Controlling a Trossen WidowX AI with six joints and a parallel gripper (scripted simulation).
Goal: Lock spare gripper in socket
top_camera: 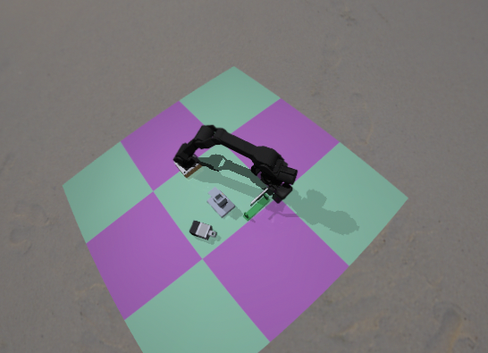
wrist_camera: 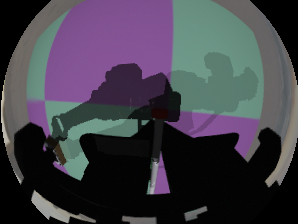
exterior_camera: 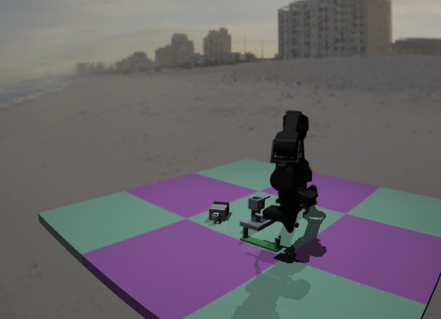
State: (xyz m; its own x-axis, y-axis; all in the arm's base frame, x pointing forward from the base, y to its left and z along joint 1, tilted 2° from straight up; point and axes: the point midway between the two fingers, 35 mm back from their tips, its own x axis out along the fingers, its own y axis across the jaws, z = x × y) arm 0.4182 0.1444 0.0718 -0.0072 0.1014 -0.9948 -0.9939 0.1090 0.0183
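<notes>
Now: the green cradle 10 mm behind my gripper tip, 100 mm to the right of it and 50 mm below it. Round my gripper tip: spare gripper 110 mm behind, 330 mm to the right, 50 mm below; grey mount 140 mm behind, 190 mm to the right, 20 mm below.
</notes>
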